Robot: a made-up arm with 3 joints. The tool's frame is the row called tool.
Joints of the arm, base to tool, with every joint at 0 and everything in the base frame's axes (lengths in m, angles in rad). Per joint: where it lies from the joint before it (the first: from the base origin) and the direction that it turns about. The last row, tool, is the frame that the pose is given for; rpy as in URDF.
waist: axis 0 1 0 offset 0.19 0.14 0.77
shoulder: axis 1 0 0 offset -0.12 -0.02 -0.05
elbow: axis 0 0 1 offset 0.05 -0.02 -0.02
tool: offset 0 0.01 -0.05 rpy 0.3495 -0.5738 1.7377
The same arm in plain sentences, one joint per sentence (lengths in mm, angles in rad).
The arm has three revolute joints in a row. What follows holds with every joint at zero, and every direction is one of the base frame's. Joint 1 lies 190 mm along +x and 140 mm along +y and 770 mm along +z from the base frame's origin and rotates about +y. Joint 2 lies 120 mm along -x and 20 mm along -y and 50 mm along -z from joint 1 and rotates about +x. Joint 3 lies 50 mm along +x and 20 mm along -y and 20 mm along -z from joint 2 and rotates about +z. The tool frame, which is the frame that the pose is given for, lies 10 mm along +y and 50 mm along -z from joint 3; its axes are the base frame's turned by roll 0.3495, pitch -0.5738 and yaw 1.7377 rad (as in URDF: about the fixed x, then y, then z).
